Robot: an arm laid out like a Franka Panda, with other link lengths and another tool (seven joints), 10 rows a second.
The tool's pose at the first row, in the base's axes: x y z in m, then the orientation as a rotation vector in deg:
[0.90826 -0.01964 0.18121 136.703 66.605 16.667]
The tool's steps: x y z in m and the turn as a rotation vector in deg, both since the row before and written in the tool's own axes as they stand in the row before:
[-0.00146 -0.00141 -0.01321 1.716 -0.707 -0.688]
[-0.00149 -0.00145 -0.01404 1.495 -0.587 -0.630]
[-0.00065 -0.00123 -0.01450 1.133 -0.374 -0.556]
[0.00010 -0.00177 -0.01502 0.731 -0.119 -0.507]
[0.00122 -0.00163 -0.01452 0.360 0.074 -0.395]
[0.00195 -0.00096 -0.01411 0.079 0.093 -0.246]
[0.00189 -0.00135 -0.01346 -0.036 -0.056 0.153]
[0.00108 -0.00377 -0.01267 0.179 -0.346 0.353]
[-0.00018 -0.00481 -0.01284 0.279 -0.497 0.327]
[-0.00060 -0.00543 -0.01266 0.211 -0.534 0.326]
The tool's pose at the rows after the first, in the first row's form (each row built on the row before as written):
[0.90134 -0.01586 0.19200 137.643 67.787 14.678]
[0.89444 -0.01191 0.20376 138.425 68.861 12.952]
[0.88839 -0.00736 0.21621 138.965 69.797 11.695]
[0.88249 -0.00185 0.22900 139.232 70.630 10.986]
[0.87766 0.00425 0.24143 139.290 71.271 10.758]
[0.87393 0.01040 0.25376 139.211 71.635 10.758]
[0.87005 0.01649 0.26535 139.272 71.415 10.753]
[0.86412 0.02298 0.27528 139.590 70.914 10.321]
[0.85671 0.02912 0.28504 139.942 70.415 9.636]
[0.84875 0.03529 0.29446 140.224 69.874 8.944]

